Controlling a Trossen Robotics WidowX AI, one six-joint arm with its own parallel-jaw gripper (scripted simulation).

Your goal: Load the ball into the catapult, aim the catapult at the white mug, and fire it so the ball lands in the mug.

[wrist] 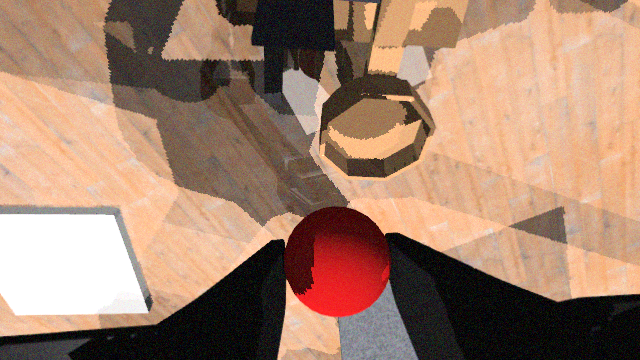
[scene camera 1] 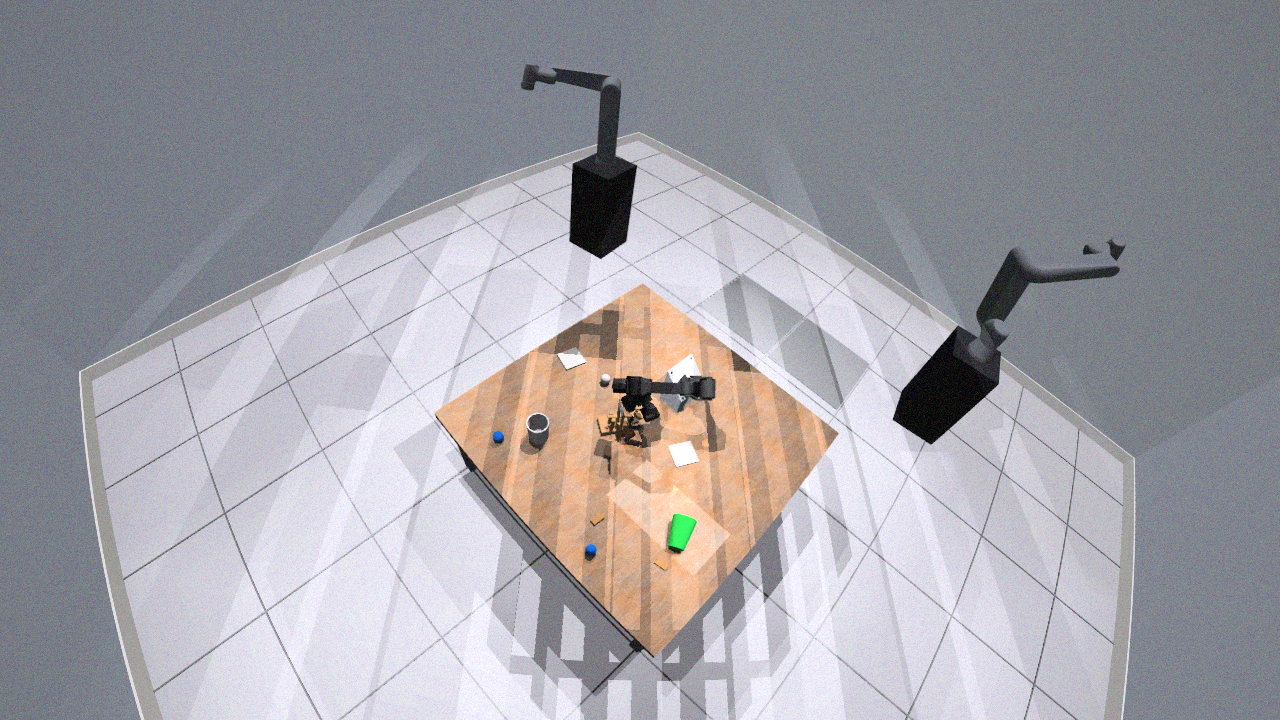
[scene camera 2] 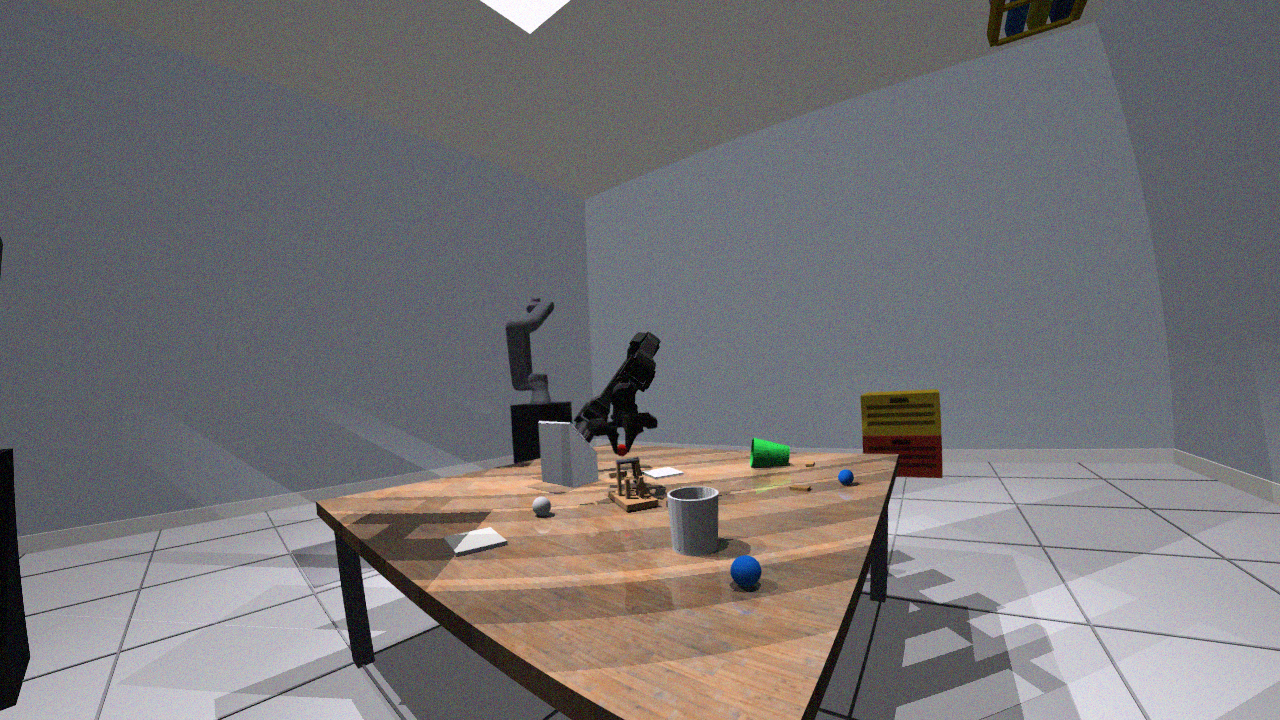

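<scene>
A red ball [wrist: 337, 261] is held by my gripper [scene camera 2: 621, 452].
</scene>
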